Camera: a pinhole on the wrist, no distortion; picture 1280 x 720 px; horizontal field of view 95.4 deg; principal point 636.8 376.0 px. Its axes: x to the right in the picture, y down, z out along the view. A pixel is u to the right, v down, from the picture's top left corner.
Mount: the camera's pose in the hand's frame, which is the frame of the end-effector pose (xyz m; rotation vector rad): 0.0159 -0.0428 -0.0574 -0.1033 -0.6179 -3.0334
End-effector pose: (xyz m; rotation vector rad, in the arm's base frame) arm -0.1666 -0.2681 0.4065 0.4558 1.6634 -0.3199
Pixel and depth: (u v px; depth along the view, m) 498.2 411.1 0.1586
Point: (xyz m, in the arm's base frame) -0.0894 -0.2917 0.3321
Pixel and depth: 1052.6 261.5 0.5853
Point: 0.4121 -0.2779 0.7239
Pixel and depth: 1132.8 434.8 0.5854
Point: 0.4075 -0.4629 0.7748
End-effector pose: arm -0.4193 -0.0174 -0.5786 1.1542 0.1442 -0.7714
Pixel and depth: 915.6 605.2 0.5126
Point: -0.7204 -0.3738 -0.2975
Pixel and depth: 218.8 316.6 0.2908
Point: -0.2289 -0.2686 -0.5348
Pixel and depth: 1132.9 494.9 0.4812
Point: -0.7836 -0.2293 -0.1797
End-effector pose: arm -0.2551 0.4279 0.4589 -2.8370 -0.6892 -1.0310
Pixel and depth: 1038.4 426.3 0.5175
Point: -0.1417 0.2971 -0.0794
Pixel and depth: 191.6 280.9 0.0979
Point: -0.1728 0.4579 0.5031
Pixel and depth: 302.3 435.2 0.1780
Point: -0.0986 0.4865 0.4582
